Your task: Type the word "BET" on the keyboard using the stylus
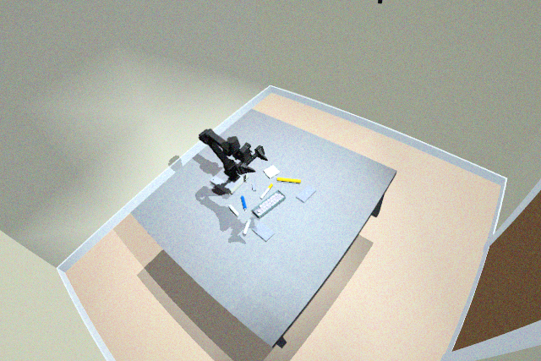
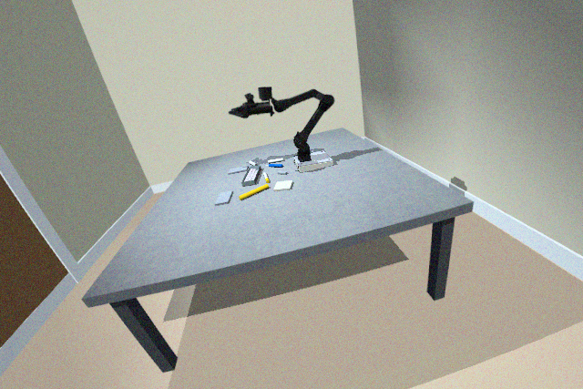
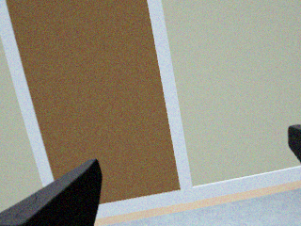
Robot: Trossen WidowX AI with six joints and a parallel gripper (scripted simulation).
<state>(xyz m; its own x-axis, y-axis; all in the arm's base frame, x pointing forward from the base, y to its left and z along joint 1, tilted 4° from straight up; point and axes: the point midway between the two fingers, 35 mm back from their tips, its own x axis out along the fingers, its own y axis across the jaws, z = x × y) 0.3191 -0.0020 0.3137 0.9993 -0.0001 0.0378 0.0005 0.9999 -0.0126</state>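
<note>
Now: the stylus 37 cm below my gripper tip, 13 cm behind it and 10 cm to the right of it. Round my gripper tip: grey stylus tip: 37 cm below, 12 cm to the right, 11 cm behind; then flat grey pad: 37 cm below, 20 cm to the left, 11 cm ahead; then yellow marker: 37 cm below, 22 cm to the left, 4 cm behind.
</note>
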